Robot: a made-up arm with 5 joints. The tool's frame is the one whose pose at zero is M.
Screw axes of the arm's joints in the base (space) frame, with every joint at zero. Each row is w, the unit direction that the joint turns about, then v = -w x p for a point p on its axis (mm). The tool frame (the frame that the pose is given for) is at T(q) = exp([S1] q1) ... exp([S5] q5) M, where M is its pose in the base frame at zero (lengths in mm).
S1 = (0, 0, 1, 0, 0, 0)
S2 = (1, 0, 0, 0, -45.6, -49.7)
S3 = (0, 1, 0, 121.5, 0, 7.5)
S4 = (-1, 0, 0, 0, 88.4, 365)
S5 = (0, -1, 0, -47.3, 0, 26.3)
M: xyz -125.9 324.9 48.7 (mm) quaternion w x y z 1 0 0 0
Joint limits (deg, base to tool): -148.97..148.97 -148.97..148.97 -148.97..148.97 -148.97..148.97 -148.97..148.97
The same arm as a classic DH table. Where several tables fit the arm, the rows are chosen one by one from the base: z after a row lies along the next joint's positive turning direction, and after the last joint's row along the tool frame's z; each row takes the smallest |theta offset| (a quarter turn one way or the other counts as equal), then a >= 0, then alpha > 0; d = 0 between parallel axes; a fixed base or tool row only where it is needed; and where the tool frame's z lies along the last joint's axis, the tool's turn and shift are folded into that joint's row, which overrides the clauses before.
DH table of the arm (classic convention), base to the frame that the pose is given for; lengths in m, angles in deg. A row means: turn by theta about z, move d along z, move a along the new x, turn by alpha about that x. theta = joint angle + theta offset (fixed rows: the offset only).
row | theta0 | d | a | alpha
joint 1 | 90 | -0.0456 | 0.0497 | 90
joint 2 | -90 | 0.0075 | 0.0759 | -90
joint 3 | 0 | 0.3153 | -0.0331 | -90
joint 4 | 0 | 0.0338 | -0.0411 | -90
joint 5 | -90 | 0.0401 | 0.0996 | 90
tool (fixed) | 180 | 0.096 | 0 | 0
Joint limits (deg, base to tool): -148.97..148.97 -148.97..148.97 -148.97..148.97 -148.97..148.97 -148.97..148.97

